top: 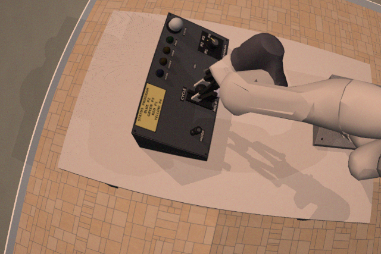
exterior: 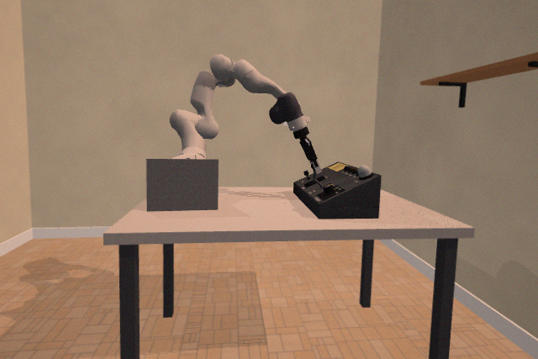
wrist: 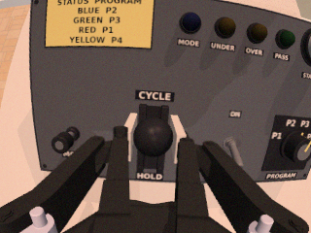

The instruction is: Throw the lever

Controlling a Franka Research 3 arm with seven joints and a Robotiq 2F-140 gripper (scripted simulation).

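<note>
Now: hand 30 mm short of the dark console, 70 mm to the left of it and 80 mm above it. From my hand the other things lie so: mode knob 10 mm ahead, 120 mm to the left, 60 mm below; then check toggle 30 mm behind, 120 mm to the right, 70 mm below; then program dial 40 mm behind, 240 mm to the right, 60 mm below.
</note>
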